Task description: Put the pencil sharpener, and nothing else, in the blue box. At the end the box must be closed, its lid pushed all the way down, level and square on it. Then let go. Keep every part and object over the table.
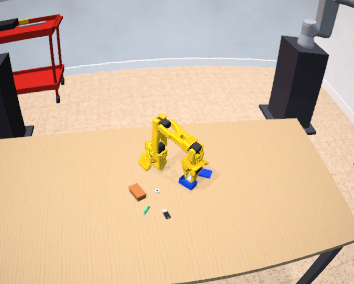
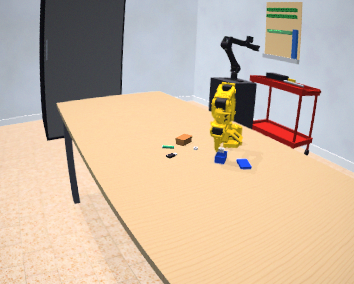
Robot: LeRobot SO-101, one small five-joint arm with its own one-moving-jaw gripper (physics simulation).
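Where they show: hand, its tool point: (image 1: 187, 178) (image 2: 217, 148); arm's base, origin of its link: (image 1: 153, 166) (image 2: 224, 144).
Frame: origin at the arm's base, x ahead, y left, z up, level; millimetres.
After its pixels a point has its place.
The open blue box (image 1: 187, 184) @[z 22, x 130, y 109 mm] (image 2: 220, 158) @[z 20, x 131, y 138 mm] stands on the table below the arm. Its blue lid (image 1: 206, 173) @[z 9, x 73, y 196 mm] (image 2: 244, 164) @[z 10, x 72, y 197 mm] lies flat on the table beside it, apart from the box. My gripper (image 1: 190, 177) @[z 44, x 123, y 108 mm] (image 2: 220, 148) @[z 44, x 123, y 108 mm] points down at the box and is shut on a small whitish thing, which looks like the pencil sharpener (image 2: 221, 150) @[z 43, x 123, y 128 mm]. That thing is at the box's opening, right above or partly within the rim; its exact depth is too small to tell. The inside of the box is mostly hidden by the jaws.
An orange-brown block (image 1: 137, 192) @[z 25, x 152, y -76 mm] (image 2: 183, 139) @[z 24, x 156, y -56 mm], a small white round thing (image 1: 157, 191) @[z 8, x 140, y -2 mm] (image 2: 196, 148) @[z 7, x 137, y 4 mm], a green stick (image 1: 146, 210) @[z 8, x 225, y -53 mm] (image 2: 168, 147) @[z 6, x 224, y -48 mm] and a black stick with a light end (image 1: 166, 214) @[z 7, x 250, y 14 mm] (image 2: 171, 155) @[z 7, x 251, y 22 mm] lie on the table (image 1: 240, 210) @[z 0, x 269, y 283 mm] (image 2: 240, 215) @[z 0, x 272, y 404 mm], away from the box.
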